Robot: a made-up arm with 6 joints.
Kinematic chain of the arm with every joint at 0, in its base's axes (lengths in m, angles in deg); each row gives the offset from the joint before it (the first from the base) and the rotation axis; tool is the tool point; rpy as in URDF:
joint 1: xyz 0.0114 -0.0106 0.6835 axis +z
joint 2: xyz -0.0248 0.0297 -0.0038 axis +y
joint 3: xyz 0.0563 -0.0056 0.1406 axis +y
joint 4: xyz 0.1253 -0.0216 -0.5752 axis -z
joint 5: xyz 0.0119 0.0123 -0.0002 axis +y
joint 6: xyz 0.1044 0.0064 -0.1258 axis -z
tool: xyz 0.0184 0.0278 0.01 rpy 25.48 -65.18 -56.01
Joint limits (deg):
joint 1: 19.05..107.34
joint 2: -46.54..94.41
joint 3: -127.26..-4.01
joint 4: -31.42..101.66
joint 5: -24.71..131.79
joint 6: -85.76..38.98
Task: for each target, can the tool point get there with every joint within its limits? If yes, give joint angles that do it. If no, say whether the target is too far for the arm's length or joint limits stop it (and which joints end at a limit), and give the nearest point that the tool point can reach.
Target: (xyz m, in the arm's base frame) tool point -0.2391 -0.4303 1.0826
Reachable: no: joint limits stop it (at a limit: joint 2, joint 3, joint 4, joint 5) | nearest point -0.1166 -0.2251 1.3933 | short by 0.392 m
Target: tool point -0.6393 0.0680 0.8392
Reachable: no: joint limits stop it (at a limit: joint 1, joint 2, joint 3, joint 6) | nearest point -0.5075 -0.0779 0.6178 | short by 0.296 m
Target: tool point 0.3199 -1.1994 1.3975
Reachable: no: too far | nearest point 0.0944 -0.3305 1.4709 | short by 0.901 m
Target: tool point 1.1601 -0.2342 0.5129
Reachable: no: too far | nearest point 0.8094 0.0873 0.5493 | short by 0.477 m
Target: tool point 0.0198 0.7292 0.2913
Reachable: yes | joints 85.38 54.40 -101.44 3.49 56.95 -3.76
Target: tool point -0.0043 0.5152 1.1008
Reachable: yes | joints 82.30 -25.14 -90.94 13.53 118.76 -26.30
